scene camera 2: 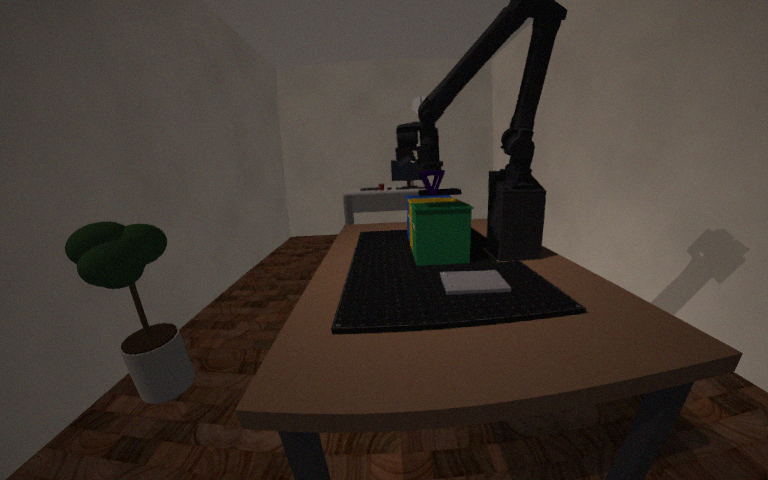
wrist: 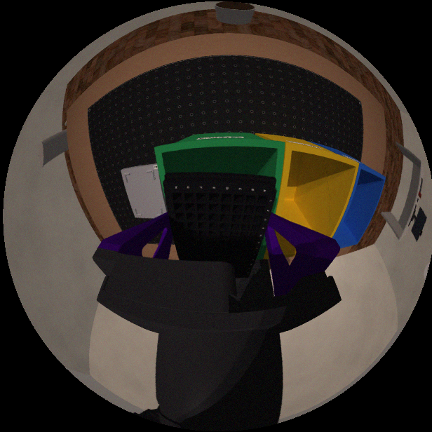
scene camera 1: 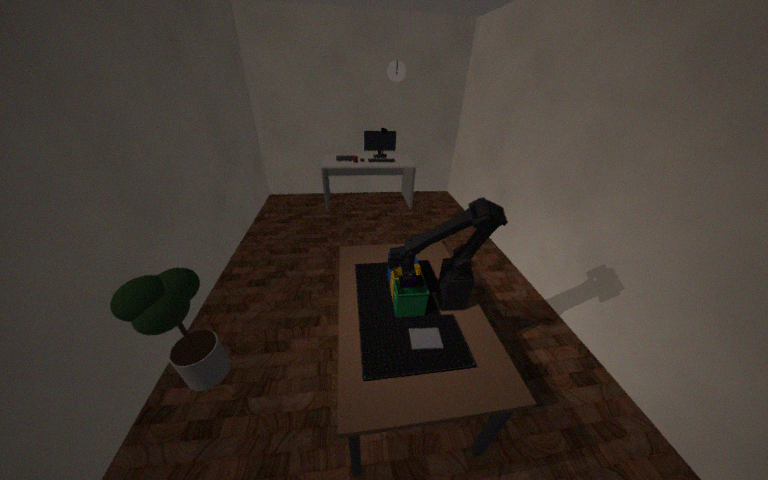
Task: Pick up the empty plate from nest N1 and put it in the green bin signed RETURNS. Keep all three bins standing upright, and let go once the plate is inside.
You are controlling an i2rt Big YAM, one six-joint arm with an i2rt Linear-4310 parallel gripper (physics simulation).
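Places are measured from the arm's base along level axes (x ahead, y left, z up), in metres.
Where they show: gripper, between the fingertips: (scene camera 2: pixel 431 194) (scene camera 1: pixel 407 282); arm's base, origin of its link: (scene camera 2: pixel 515 180) (scene camera 1: pixel 458 270).
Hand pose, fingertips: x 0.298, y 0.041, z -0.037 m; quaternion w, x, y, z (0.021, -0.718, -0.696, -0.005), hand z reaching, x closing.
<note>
Each offset is from my fingertips to the centre of the thing. "*": to the spot under its first point. Level surfaces: height alone.
My gripper (scene camera 1: pixel 411 280) (scene camera 2: pixel 432 189) (wrist: pixel 218 216) has its purple fingers shut on the black well plate @[* 0.012 m up, 0.059 m back, 0.045 m left] (scene camera 2: pixel 453 191) (wrist: pixel 220 205), one finger on each side. The plate is roughly level above the bin rims. In the wrist view its far end covers part of the opening of the green bin @[0.124 m down, 0.026 m back, 0.002 m right] (scene camera 1: pixel 410 303) (scene camera 2: pixel 442 234) (wrist: pixel 220 144). The bin's label shows but is too small to read. The bin stands upright. The white nest pad @[* 0.202 m down, 0.076 m back, 0.218 m left] (scene camera 1: pixel 425 338) (scene camera 2: pixel 474 281) (wrist: pixel 142 192) lies with no plate on it.
The yellow bin (scene camera 1: pixel 393 287) (scene camera 2: pixel 431 200) (wrist: pixel 320 200) stands upright beside the green one, with the blue bin @[* 0.125 m down, 0.063 m ahead, 0.242 m right] (scene camera 1: pixel 389 271) (wrist: pixel 365 205) beyond it. They stand on the black perforated mat @[0.213 m down] (scene camera 1: pixel 385 356) (scene camera 2: pixel 385 305) (wrist: pixel 225 95). The arm's base (scene camera 1: pixel 455 285) (scene camera 2: pixel 515 220) stands to their right in the scene views.
</note>
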